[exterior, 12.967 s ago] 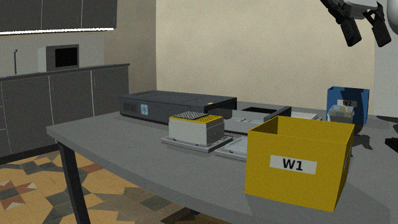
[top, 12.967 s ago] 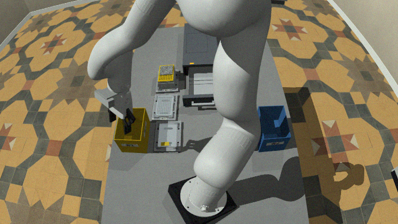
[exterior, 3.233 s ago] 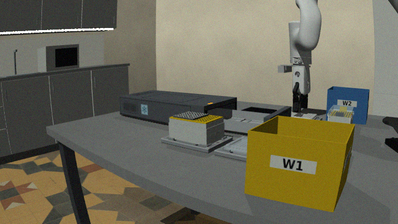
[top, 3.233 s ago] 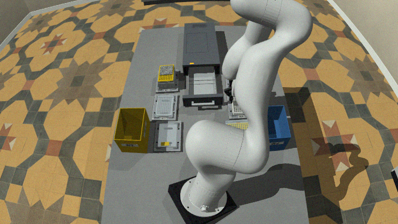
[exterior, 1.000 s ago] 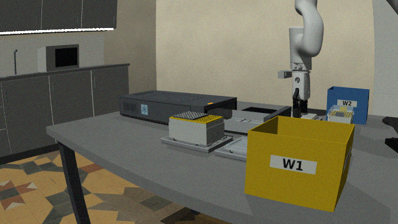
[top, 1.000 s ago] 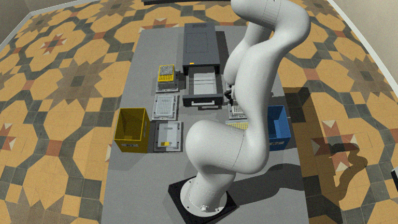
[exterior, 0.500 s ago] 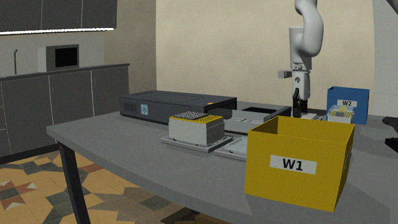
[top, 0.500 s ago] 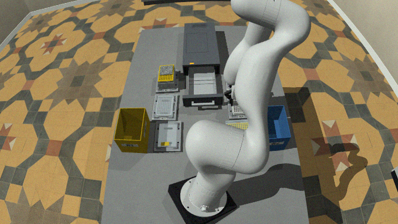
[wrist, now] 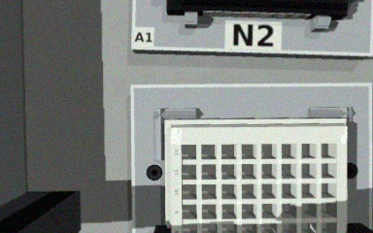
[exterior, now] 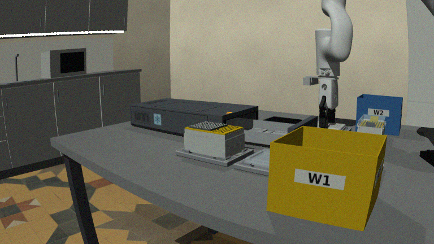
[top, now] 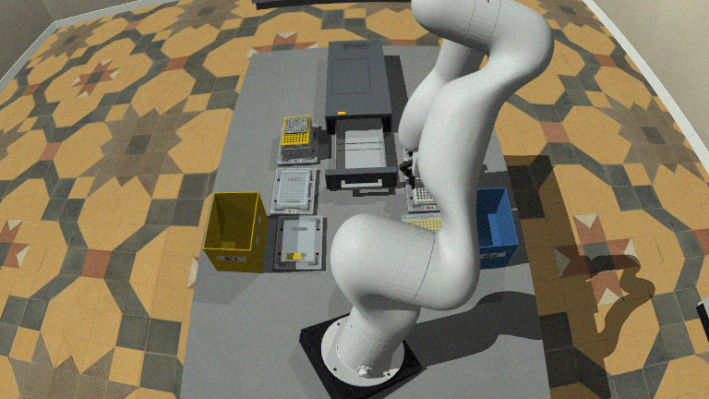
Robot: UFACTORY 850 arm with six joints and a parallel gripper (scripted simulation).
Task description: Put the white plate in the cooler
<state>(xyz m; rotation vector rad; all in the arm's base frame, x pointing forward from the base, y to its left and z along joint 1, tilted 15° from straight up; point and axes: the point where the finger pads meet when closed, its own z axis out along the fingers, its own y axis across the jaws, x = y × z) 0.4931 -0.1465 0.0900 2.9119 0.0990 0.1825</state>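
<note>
Right now my hand is 1 cm above the white plate. Round my hand: work nest N4: 3 cm below; blue bin W2: 18 cm behind, 14 cm to the right, 1 cm above; drawer: 19 cm to the left, 13 cm ahead, 1 cm above.
</note>
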